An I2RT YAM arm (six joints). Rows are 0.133 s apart.
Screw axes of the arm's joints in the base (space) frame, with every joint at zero. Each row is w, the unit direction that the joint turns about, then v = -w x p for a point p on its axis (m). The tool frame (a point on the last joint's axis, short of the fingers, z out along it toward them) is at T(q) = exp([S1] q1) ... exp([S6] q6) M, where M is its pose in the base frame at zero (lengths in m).
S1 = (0, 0, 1, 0, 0, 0)
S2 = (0, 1, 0, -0.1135, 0, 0.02)
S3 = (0, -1, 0, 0.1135, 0, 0.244)
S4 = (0, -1, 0, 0.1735, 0, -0.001)
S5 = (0, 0, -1, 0, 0.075, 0)
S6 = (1, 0, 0, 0, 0.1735, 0)
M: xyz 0.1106 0 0.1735 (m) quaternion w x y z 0.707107 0 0.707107 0
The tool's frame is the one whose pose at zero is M.
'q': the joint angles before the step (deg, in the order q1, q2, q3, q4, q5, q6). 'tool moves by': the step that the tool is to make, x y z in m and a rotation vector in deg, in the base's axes. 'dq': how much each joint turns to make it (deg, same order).
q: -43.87, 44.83, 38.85, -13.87, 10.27, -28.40
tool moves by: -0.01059, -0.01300, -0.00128, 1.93, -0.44, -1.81
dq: -5.94, 0.88, 0.42, -0.66, -4.45, 0.10
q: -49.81, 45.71, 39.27, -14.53, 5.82, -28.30
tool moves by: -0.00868, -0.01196, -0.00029, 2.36, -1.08, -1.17
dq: -5.11, 1.43, 0.85, -0.67, -4.51, 0.69
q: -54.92, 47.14, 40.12, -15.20, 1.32, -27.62
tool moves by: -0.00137, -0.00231, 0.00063, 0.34, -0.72, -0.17
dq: -0.90, 0.29, 0.18, 0.23, -0.98, 0.45
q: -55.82, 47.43, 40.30, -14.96, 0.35, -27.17
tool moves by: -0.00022, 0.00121, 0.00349, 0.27, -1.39, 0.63
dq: -0.06, -0.32, 0.48, -0.24, -1.12, 0.95
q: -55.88, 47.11, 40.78, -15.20, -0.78, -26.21
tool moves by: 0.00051, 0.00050, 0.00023, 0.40, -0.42, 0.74
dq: 0.05, 0.00, 0.09, -0.18, -0.85, 0.28
